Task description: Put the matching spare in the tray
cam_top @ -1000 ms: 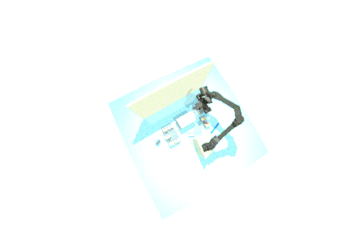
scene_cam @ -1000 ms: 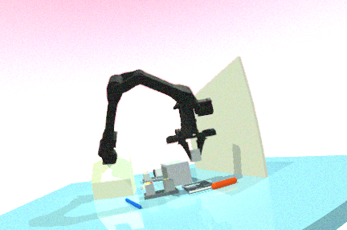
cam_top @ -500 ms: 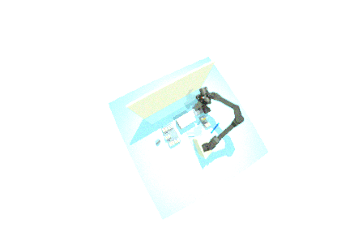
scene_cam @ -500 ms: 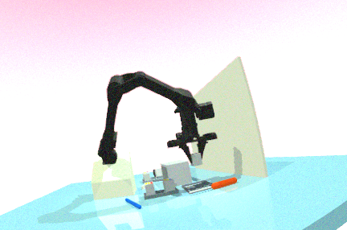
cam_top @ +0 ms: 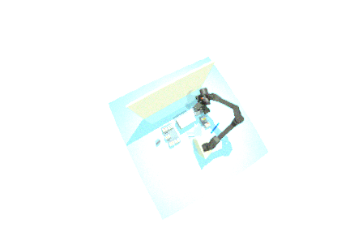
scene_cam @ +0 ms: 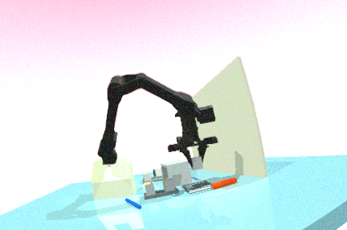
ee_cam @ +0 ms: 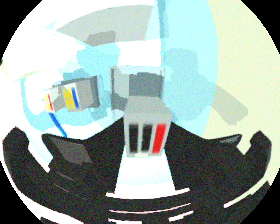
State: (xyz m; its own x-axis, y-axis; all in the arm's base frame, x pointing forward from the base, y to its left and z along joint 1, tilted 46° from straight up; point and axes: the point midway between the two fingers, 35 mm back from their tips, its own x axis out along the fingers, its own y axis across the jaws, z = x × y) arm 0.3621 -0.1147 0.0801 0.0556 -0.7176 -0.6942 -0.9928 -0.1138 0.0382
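The tray is 1 cm behind my gripper tip and 8 cm below it. The rest, counted from my gripper tip: grey spare (2 cm above); mounted unit (8 cm behind, 19 cm to the left, 3 cm below); tall beige panel (16 cm ahead, 22 cm to the left, 14 cm above).
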